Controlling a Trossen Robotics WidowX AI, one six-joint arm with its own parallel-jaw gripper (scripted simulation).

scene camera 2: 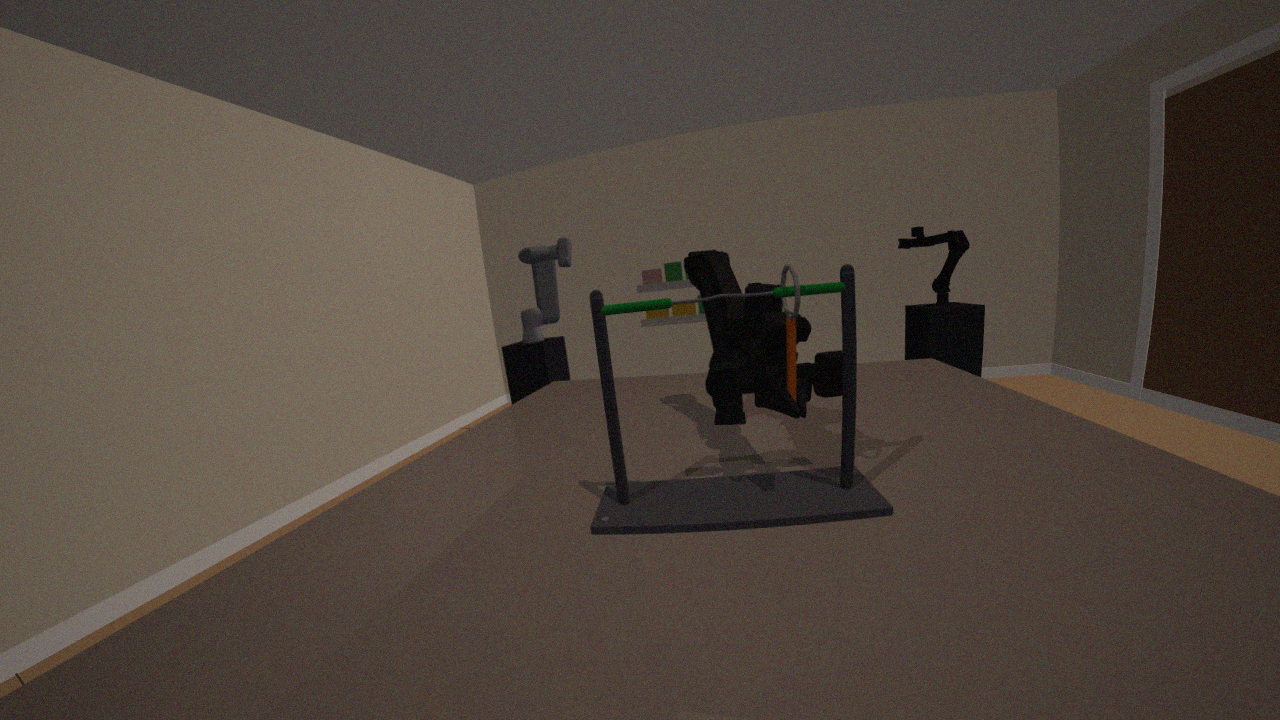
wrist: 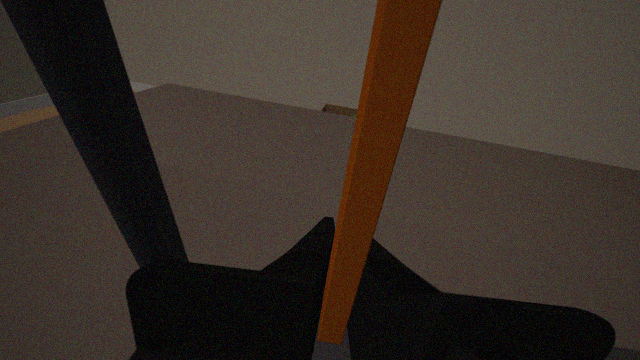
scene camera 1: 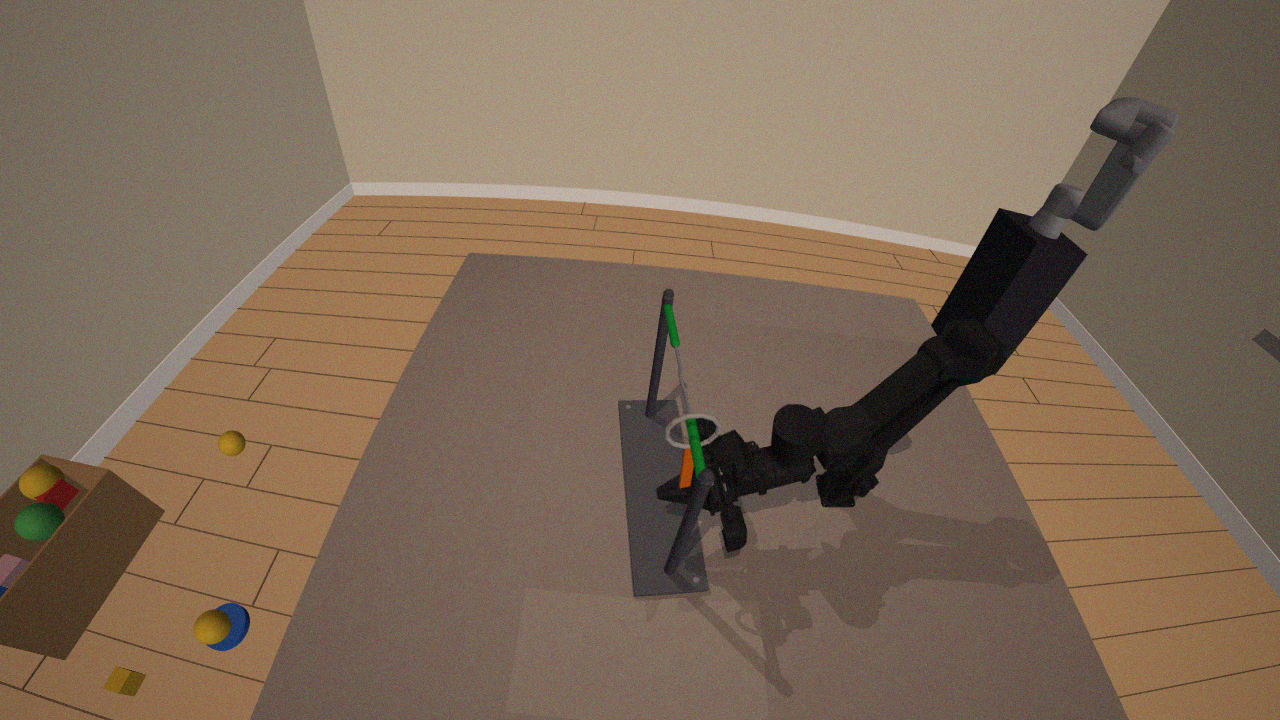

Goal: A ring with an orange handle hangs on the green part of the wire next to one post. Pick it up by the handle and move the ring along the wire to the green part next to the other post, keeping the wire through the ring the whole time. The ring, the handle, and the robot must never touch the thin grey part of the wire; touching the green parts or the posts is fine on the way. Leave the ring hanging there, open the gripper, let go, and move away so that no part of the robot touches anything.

Labels:
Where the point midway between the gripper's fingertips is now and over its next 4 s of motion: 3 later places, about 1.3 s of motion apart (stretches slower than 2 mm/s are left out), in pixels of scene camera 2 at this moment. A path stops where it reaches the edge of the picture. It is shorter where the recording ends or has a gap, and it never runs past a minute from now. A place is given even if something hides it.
The gripper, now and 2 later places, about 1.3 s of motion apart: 801, 414; 799, 419; 788, 405

